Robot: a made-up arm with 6 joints. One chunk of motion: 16 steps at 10 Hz.
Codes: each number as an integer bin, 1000 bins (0 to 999) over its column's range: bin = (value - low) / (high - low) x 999, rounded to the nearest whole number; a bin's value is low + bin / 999 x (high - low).
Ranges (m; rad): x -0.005..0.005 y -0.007..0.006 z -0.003..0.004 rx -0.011..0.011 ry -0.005..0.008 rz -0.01..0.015
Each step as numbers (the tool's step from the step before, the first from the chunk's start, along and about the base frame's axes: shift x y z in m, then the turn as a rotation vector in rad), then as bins.
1 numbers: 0.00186 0.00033 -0.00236 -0.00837 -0.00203 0.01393
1 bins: 685 563 91 119 228 956
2 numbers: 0.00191 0.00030 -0.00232 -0.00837 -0.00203 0.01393
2 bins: 690 561 97 119 228 956
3 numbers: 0.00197 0.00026 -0.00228 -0.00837 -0.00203 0.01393
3 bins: 696 558 103 119 228 956
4 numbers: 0.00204 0.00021 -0.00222 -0.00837 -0.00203 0.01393
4 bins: 703 554 111 119 228 956
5 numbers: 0.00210 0.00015 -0.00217 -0.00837 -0.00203 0.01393
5 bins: 709 549 118 119 228 956
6 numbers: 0.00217 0.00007 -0.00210 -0.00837 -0.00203 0.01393
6 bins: 716 543 128 119 228 956
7 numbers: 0.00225 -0.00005 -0.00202 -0.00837 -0.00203 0.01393
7 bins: 724 534 140 119 228 956
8 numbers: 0.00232 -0.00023 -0.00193 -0.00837 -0.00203 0.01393
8 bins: 731 520 153 119 228 956
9 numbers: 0.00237 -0.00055 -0.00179 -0.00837 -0.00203 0.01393
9 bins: 736 496 173 119 228 956
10 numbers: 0.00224 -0.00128 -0.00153 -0.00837 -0.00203 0.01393
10 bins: 723 440 210 119 228 956
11 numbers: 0.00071 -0.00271 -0.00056 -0.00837 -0.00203 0.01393
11 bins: 570 330 348 119 228 956
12 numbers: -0.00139 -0.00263 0.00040 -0.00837 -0.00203 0.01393
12 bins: 361 336 485 119 228 956
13 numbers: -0.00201 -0.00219 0.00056 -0.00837 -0.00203 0.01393
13 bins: 299 370 508 119 228 956
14 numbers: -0.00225 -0.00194 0.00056 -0.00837 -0.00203 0.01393
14 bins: 275 389 508 119 228 956
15 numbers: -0.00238 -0.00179 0.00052 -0.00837 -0.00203 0.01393
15 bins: 262 400 502 119 228 956
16 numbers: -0.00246 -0.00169 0.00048 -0.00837 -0.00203 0.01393
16 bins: 254 408 497 119 228 956
